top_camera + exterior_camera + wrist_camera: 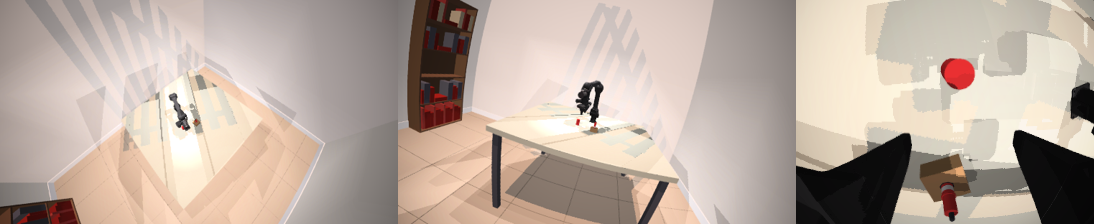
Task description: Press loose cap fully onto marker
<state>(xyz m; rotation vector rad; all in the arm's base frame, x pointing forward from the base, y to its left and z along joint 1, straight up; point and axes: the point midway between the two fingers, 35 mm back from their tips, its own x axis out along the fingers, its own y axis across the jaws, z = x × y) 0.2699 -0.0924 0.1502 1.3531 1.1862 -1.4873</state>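
The red cap is 9 cm below my gripper tip, 3 cm to the right of it and 2 cm behind it. The rest, counted from my gripper tip: wooden holder block (13 cm to the left, 10 cm below, 4 cm ahead).
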